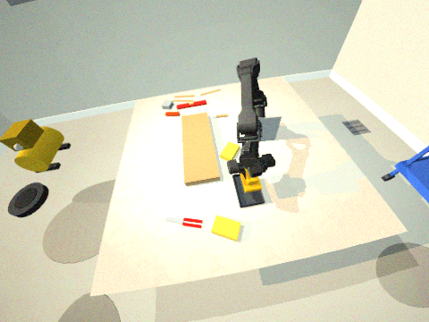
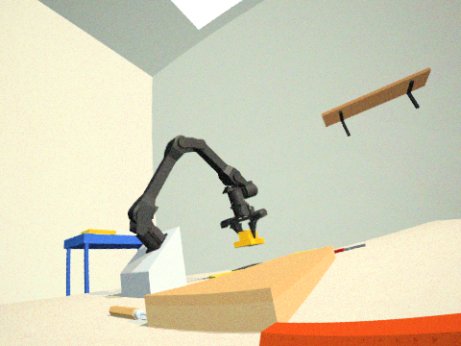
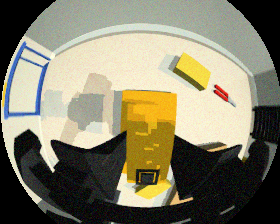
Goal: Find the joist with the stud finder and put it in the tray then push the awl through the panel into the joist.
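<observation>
The dark tray is 11 cm below my gripper tip. The rest, counted from my gripper tip: yellow stud finder 2 cm to the right, 2 cm above; red level 22 cm ahead, 77 cm to the right, 11 cm below; awl 5 cm ahead, 58 cm to the right, 12 cm below.
</observation>
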